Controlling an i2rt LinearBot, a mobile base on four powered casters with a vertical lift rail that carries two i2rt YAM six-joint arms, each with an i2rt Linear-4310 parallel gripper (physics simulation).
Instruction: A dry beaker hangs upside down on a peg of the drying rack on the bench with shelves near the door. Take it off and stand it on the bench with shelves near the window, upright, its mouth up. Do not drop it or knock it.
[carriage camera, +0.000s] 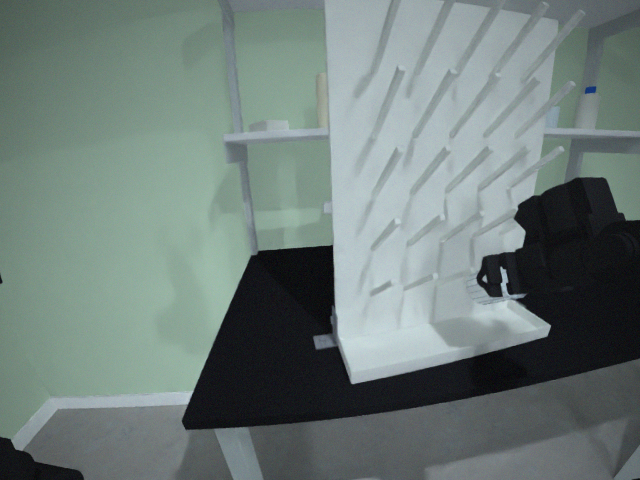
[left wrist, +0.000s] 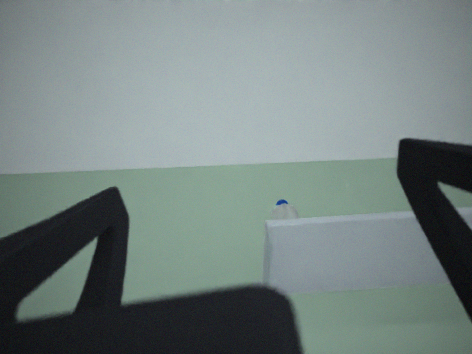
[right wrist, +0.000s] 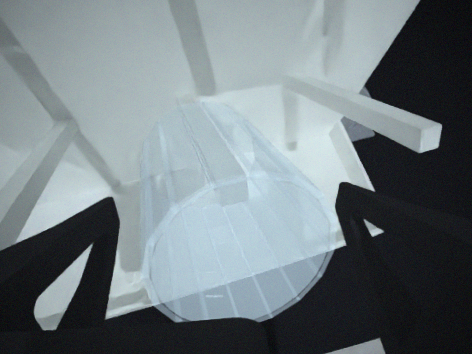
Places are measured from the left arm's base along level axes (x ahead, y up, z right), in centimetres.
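Where they show: left gripper, fingertip midpoint: (left wrist: 257, 179); right gripper, fingertip midpoint: (carriage camera: 501, 278) (right wrist: 229, 201).
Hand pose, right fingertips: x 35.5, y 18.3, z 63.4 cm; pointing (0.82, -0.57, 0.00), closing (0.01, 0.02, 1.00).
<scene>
Each offset is from my right fingertips to the top centre of the thing. "spot": to the spot under its first point. Level surfaces: height alone.
The clear beaker @(dy +4.1, dx +0.7, dz -0.4 cm) (carriage camera: 479, 295) (right wrist: 235, 245) hangs on a low peg near the right side of the white drying rack (carriage camera: 345, 103) (right wrist: 125, 45), its round closed end towards the right wrist camera. The peg shows through its wall. My right gripper (carriage camera: 495, 279) (right wrist: 229, 201) is open; its fingers stand on either side of the beaker's near end, with a wider gap at the left finger than at the right one. In the carriage view the gripper partly hides the beaker. My left gripper (left wrist: 257, 179) is open and empty, away from the rack. The bench near the window does not show.
The rack stands on the black bench @(dy -15.7 cm) (carriage camera: 273, 372), its tray @(dy -15.3 cm) (carriage camera: 398, 356) below the beaker. A bare peg (right wrist: 365, 111) juts out right of the beaker. Behind, a shelf (carriage camera: 289, 135) (left wrist: 350, 255) bears a white box @(spot: dy +32.4, dx +39.2, dz -50.8 cm) (carriage camera: 268, 125) and a blue-capped bottle (carriage camera: 587, 109) (left wrist: 284, 212).
</scene>
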